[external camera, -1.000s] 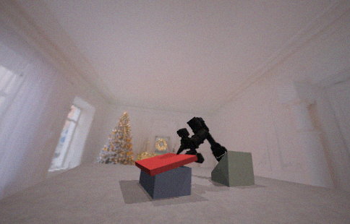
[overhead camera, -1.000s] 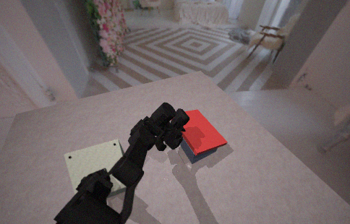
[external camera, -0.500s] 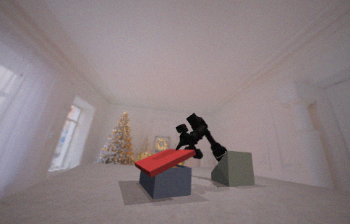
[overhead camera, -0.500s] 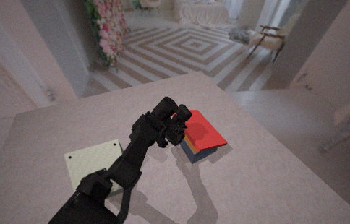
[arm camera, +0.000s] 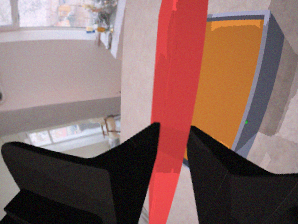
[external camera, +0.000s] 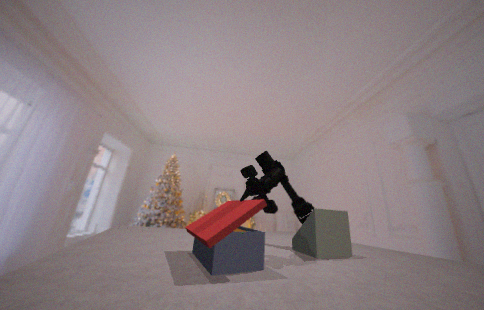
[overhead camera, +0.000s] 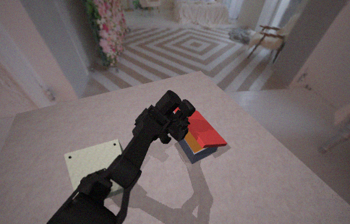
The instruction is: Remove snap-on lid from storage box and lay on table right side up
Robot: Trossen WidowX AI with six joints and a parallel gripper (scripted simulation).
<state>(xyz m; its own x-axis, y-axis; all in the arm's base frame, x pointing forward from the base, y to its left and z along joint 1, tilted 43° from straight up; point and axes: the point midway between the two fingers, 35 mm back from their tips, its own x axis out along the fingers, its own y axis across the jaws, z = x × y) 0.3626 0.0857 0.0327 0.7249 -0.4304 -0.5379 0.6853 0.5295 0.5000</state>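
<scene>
The red lid lies 70 mm ahead of my gripper tip, 40 mm below it and 10 mm to the left of it. From my gripper tip the other things lie so: blue storage box 120 mm below, 50 mm ahead.
</scene>
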